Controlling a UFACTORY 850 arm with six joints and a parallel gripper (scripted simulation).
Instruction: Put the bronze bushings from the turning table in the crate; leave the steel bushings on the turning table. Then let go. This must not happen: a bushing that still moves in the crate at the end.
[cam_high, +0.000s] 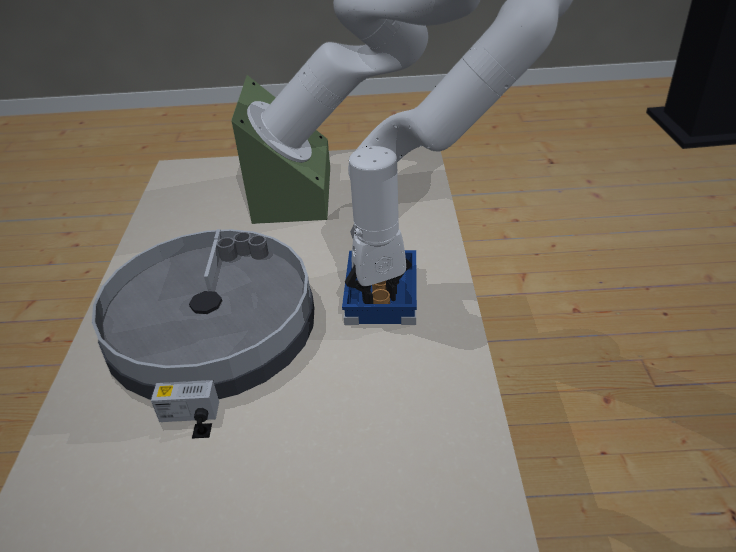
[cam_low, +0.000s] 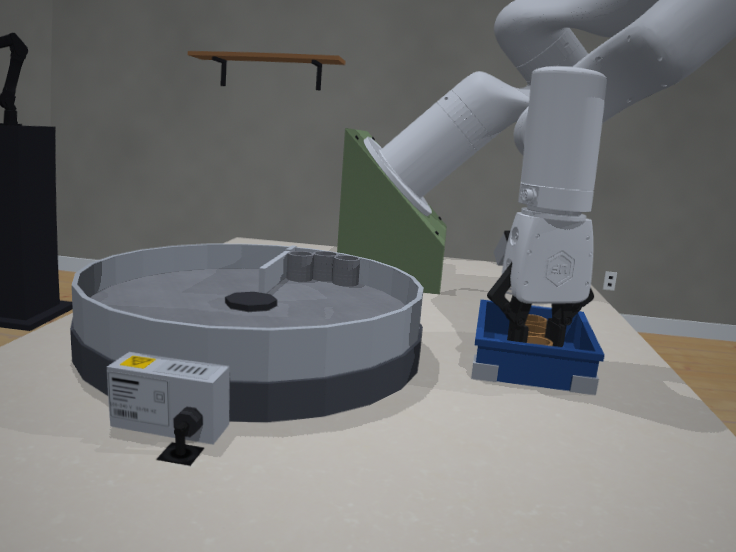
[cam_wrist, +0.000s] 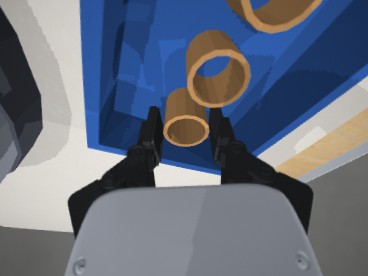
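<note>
Right now my hand is 50 mm past the blue crate, 20 mm above it and 10 mm to the right of it. Also, from my hand: grey turning table 350 mm to the right, 10 mm behind, 10 mm above.
</note>
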